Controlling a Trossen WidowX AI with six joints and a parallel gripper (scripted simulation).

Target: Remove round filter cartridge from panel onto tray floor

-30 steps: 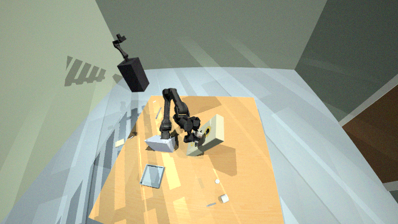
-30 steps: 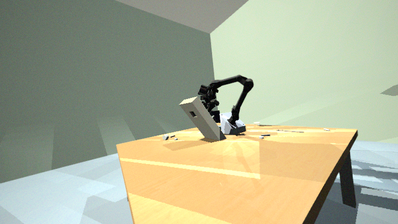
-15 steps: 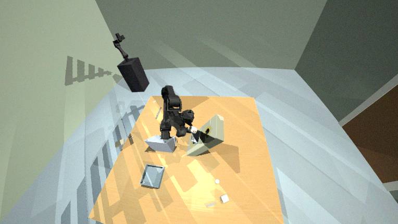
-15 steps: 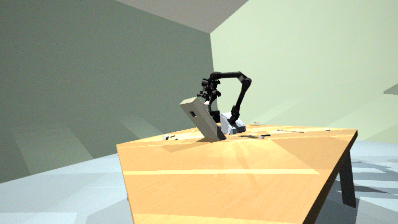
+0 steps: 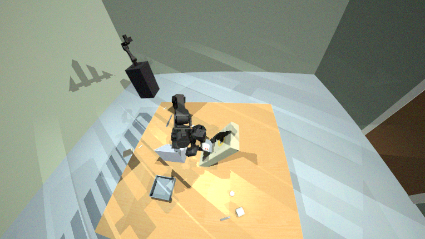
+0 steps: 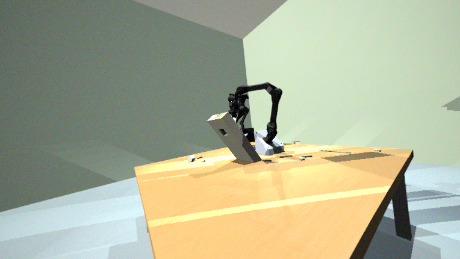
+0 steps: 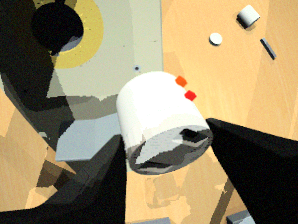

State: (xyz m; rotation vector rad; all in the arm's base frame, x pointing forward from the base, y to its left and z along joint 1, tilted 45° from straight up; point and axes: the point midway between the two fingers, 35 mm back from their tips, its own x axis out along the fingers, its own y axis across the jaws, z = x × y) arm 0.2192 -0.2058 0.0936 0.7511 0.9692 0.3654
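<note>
Now: the grey square tray 310 mm behind my gripper tip, 260 mm below it and 200 mm to the right of it. From my gripper tip the other things lie so: cream service panel (110 mm below, 70 mm to the left, 70 mm ahead); then white round cartridge (right at my gripper tip).
</note>
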